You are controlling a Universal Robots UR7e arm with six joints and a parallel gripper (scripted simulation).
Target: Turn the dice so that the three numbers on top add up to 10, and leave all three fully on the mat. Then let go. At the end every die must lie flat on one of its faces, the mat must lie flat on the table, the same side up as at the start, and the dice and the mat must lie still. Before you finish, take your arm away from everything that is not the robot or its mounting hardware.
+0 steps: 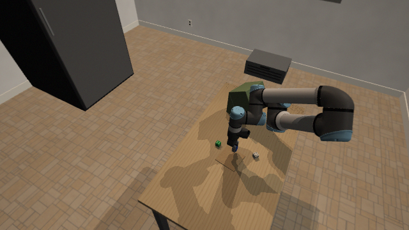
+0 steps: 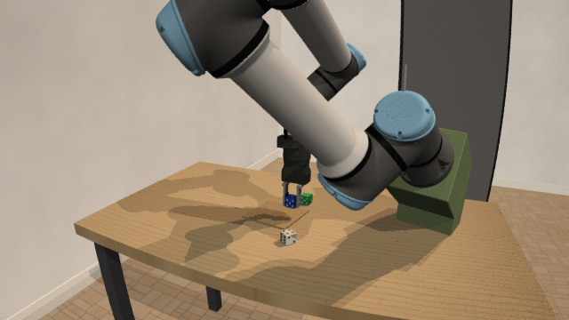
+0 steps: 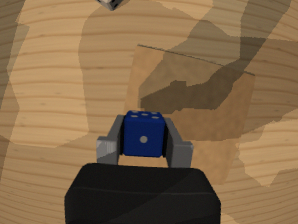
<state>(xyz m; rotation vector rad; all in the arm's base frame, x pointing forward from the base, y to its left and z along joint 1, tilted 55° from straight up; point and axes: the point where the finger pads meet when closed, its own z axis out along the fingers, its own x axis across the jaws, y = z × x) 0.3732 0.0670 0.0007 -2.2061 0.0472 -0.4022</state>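
Now: the tan mat 5 cm ahead of my hand and 5 cm below it. The rest, counted from my hand: blue die: right at my hand; then green die: 1 cm ahead, 12 cm to the right, 4 cm below; then white die: 6 cm behind, 13 cm to the left, 4 cm below.
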